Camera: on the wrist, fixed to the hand. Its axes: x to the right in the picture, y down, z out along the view.
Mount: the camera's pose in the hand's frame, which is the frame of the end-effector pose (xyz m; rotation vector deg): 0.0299 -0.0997 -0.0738 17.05 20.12 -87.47
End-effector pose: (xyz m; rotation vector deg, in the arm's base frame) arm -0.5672 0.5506 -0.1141 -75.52 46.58 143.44
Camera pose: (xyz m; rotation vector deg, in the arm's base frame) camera -0.4919 0.5901 -0.2092 -80.19 1.99 53.92
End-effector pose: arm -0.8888 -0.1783 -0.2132 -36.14 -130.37 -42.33
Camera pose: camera -0.9370 -0.2914 -0.1791 82.29 -121.12 -54.87
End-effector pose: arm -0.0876 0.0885 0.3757 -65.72 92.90 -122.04
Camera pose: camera -0.1323 0.1594 0.4719 73.93 -5.58 102.09
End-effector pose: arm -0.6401 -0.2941 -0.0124 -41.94 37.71 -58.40
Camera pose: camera -0.7365 -0.3717 0.0187 -42.56 6.07 -150.05
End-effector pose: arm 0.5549 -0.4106 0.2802 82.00 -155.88 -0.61
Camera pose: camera 0.6247 -0.4899 0.3518 158.68 -49.91 28.12
